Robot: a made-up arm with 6 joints.
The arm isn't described. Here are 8 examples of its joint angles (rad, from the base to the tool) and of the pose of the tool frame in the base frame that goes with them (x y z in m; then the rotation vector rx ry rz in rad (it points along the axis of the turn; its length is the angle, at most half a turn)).
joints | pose
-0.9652 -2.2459 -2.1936 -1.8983 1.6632 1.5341 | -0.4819 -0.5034 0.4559 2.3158 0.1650 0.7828
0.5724 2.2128 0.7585 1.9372 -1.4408 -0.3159 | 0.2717 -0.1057 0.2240 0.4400 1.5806 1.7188
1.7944 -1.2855 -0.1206 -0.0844 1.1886 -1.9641 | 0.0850 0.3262 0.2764 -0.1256 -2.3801 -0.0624
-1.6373 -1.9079 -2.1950 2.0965 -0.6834 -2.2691 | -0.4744 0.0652 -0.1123 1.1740 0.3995 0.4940
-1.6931 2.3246 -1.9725 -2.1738 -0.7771 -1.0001 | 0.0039 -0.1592 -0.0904 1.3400 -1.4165 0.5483
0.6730 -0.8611 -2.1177 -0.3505 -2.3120 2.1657 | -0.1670 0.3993 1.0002 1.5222 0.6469 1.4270
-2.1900 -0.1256 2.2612 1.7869 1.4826 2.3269 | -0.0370 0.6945 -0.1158 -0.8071 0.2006 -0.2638
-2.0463 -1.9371 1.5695 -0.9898 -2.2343 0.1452 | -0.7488 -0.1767 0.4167 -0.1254 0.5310 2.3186
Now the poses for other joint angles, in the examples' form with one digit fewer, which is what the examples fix.
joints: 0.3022 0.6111 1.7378 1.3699 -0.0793 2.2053
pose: 0.067 0.150 0.056 2.133 -1.683 -0.283
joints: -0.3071 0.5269 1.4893 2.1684 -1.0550 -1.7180
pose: 0.300 0.134 0.044 -0.608 -0.167 2.487
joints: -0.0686 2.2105 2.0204 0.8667 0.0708 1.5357
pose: 0.038 -0.279 0.004 0.352 0.037 1.331
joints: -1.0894 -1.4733 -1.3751 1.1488 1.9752 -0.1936
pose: -0.037 0.105 -0.242 -0.432 0.651 -1.234
